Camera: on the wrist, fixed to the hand. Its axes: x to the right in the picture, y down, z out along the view.
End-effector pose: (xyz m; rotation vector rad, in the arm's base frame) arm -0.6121 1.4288 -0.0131 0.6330 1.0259 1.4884
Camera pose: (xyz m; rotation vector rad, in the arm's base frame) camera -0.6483 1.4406 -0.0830 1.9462 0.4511 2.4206
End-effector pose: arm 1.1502 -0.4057 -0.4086 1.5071 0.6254 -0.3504
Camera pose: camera 1.1393 -0.3436 -0.4571 1.7271 -0.8027 0.5732
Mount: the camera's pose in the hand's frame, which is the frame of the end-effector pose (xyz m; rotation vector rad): 0.0296 -0.0422 -0.0606 0.2428 -0.2289 1.4925
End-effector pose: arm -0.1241 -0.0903 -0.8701 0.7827 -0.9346 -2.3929
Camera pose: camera -0.1152 -0.1073 -0.9473 -0.2001 -1.2450 -1.0443
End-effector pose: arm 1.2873 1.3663 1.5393 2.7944 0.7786 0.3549
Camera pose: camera 1.2743 1.4260 1.5903 -2.6604 1.3435 -0.0999
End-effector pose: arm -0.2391 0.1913 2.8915 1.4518 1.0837 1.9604
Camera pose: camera -0.3094 0.2188 2.8663 -1.9555 0.0476 -1.5037
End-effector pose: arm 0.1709 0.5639 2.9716 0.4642 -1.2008 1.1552
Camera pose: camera 0.2346 0.6088 2.9878 -0.2610 -1.6182 2.5679
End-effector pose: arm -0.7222 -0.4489 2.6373 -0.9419 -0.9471 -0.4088
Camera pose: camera -0.7035 -0.5198 2.6682 -1.2174 -0.2730 1.0643
